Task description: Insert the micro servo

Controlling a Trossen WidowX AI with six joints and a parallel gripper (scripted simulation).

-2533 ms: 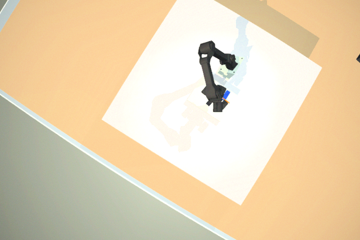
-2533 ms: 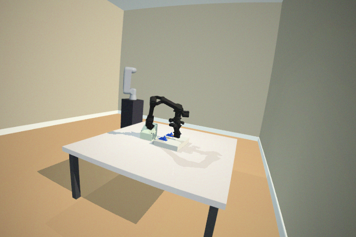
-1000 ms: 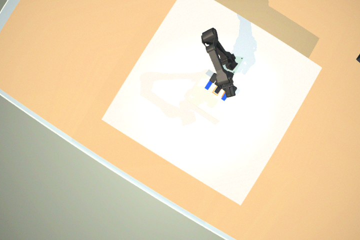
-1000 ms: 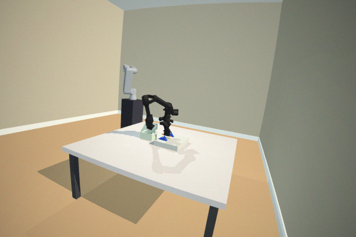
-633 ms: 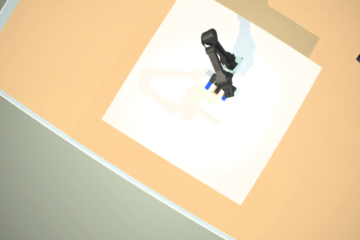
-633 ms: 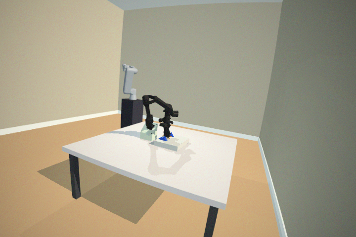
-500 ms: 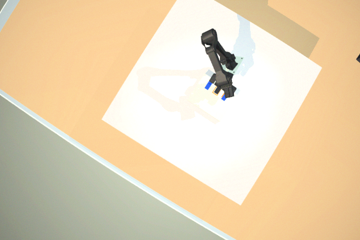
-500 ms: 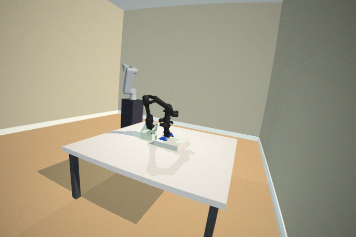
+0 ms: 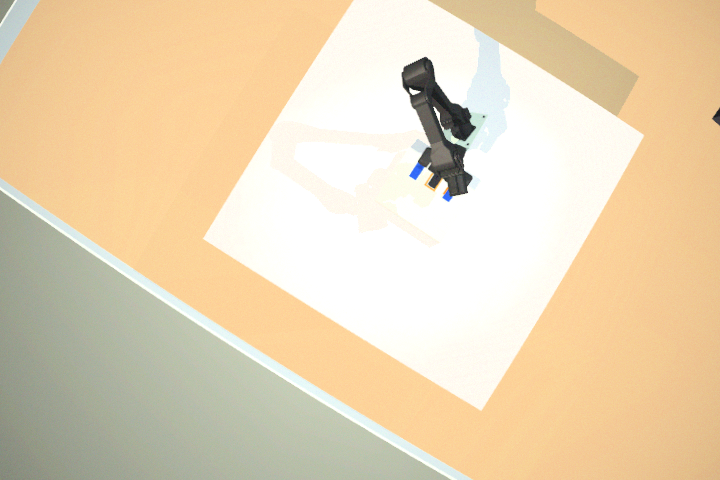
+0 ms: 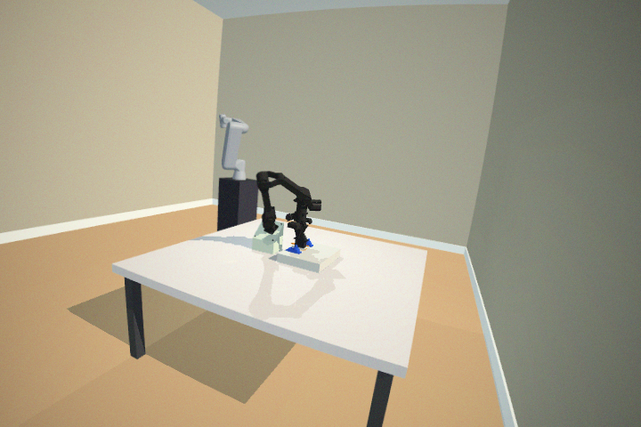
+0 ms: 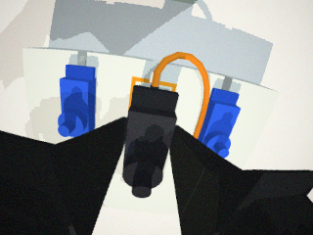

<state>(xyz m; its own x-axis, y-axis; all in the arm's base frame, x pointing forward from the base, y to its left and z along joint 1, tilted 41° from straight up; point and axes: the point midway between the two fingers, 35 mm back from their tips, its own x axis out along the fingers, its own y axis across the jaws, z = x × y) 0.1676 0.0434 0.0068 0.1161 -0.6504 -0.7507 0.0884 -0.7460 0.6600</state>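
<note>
Now: the deck 120 mm ahead of my gripper tip, 10 mm to the left of it and 80 mm below it.
</note>
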